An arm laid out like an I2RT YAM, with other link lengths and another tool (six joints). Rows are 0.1 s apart.
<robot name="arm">
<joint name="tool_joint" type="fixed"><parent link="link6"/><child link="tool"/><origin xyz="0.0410 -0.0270 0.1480" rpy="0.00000 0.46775 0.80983"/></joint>
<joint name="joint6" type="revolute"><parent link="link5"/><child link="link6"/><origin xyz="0.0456 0.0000 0.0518" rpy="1.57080 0.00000 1.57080"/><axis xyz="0 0 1"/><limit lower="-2.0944" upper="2.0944"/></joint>
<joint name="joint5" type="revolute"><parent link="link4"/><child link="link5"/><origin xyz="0.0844 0.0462 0.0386" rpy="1.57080 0.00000 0.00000"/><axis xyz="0 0 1"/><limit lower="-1.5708" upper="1.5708"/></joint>
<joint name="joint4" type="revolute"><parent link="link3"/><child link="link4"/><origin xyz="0.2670 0.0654 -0.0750"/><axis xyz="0 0 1"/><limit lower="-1.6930" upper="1.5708"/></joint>
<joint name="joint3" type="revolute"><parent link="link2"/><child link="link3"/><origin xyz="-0.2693 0.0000 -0.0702" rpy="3.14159 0.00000 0.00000"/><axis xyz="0 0 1"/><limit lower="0.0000" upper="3.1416"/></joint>
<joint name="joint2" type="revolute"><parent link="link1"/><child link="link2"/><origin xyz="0.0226 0.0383 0.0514" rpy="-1.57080 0.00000 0.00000"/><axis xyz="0 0 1"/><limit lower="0.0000" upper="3.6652"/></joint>
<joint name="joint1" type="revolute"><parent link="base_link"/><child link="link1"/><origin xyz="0.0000 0.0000 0.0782"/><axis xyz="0 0 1"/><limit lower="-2.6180" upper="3.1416"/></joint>
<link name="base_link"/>
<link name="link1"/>
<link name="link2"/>
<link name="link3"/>
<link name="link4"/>
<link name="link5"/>
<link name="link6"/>
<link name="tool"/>
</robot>
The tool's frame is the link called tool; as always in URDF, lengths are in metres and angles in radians.
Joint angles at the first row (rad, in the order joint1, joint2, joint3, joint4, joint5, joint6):
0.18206, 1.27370, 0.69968, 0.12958, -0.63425, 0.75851
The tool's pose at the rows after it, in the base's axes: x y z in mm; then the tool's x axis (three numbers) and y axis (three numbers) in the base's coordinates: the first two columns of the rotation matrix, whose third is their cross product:
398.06, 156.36, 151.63, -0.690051, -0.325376, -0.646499, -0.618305, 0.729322, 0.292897
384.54, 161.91, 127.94, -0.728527, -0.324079, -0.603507, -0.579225, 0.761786, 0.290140
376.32, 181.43, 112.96, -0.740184, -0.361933, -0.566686, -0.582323, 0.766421, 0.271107
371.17, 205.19, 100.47, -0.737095, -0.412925, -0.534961, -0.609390, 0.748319, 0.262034
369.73, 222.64, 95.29, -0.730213, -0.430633, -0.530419, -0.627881, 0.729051, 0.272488
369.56, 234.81, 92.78, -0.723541, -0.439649, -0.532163, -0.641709, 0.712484, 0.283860
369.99, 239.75, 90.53, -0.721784, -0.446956, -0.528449, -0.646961, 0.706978, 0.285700
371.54, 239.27, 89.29, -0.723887, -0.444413, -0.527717, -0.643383, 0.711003, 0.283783
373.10, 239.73, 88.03, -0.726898, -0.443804, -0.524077, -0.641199, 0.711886, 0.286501
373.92, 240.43, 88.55, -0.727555, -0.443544, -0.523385, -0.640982, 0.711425, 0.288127
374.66, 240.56, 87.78, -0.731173, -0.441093, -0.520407, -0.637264, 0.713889, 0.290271
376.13, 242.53, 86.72, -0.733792, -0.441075, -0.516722, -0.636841, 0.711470, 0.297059
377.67, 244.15, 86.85, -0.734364, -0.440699, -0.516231, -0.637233, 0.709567, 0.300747
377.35, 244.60, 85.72, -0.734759, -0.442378, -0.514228, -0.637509, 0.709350, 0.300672
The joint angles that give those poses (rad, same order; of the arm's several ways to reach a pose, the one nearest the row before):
0.21826, 1.19402, 0.57179, 0.21392, -0.55578, 0.85294
0.28719, 1.18254, 0.52290, 0.21073, -0.44983, 0.87518
0.37706, 1.21778, 0.52927, 0.19890, -0.36692, 0.87859
0.44977, 1.28147, 0.55762, 0.19627, -0.33325, 0.87513
0.48942, 1.32844, 0.57292, 0.22690, -0.32857, 0.88998
0.51132, 1.36237, 0.58400, 0.25518, -0.33403, 0.90190
0.52034, 1.38169, 0.59363, 0.26074, -0.33462, 0.90273
0.52004, 1.38918, 0.59515, 0.26611, -0.32925, 0.90332
0.51858, 1.39947, 0.60198, 0.26575, -0.33049, 0.90495
0.51849, 1.40273, 0.60745, 0.26308, -0.33161, 0.90615
0.51909, 1.40774, 0.61125, 0.26195, -0.32872, 0.90983
0.51868, 1.42070, 0.62083, 0.26227, -0.33426, 0.91411
0.51850, 1.42957, 0.62885, 0.26329, -0.33773, 0.91662
0.52001, 1.43254, 0.62887, 0.26380, -0.33710, 0.91630

